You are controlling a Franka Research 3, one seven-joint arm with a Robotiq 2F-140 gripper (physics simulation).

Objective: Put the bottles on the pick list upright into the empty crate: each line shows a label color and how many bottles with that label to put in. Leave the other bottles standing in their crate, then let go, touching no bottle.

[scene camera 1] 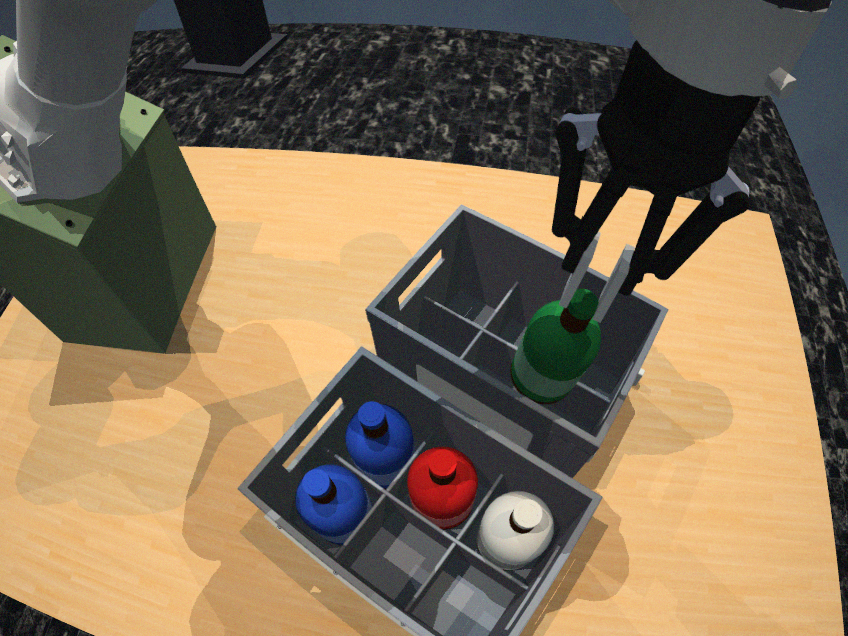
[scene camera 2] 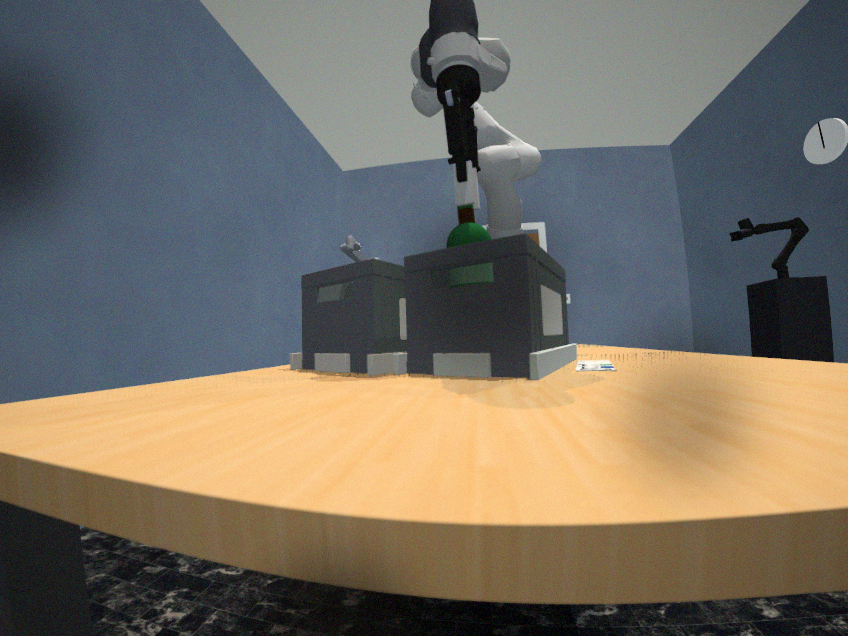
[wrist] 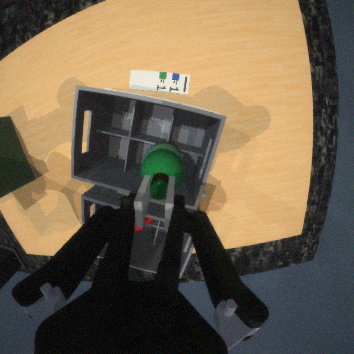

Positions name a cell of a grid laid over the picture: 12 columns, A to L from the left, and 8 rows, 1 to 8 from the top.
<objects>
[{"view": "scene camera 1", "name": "my gripper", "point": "I4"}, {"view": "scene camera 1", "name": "green bottle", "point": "H5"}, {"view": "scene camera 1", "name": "blue bottle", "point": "E7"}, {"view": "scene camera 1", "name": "blue bottle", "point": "F6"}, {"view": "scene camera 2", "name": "my gripper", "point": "G3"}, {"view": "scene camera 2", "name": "green bottle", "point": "G3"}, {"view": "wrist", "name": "my gripper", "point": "F5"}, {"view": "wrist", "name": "green bottle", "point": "F4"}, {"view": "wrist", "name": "pick list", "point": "F2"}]
</objects>
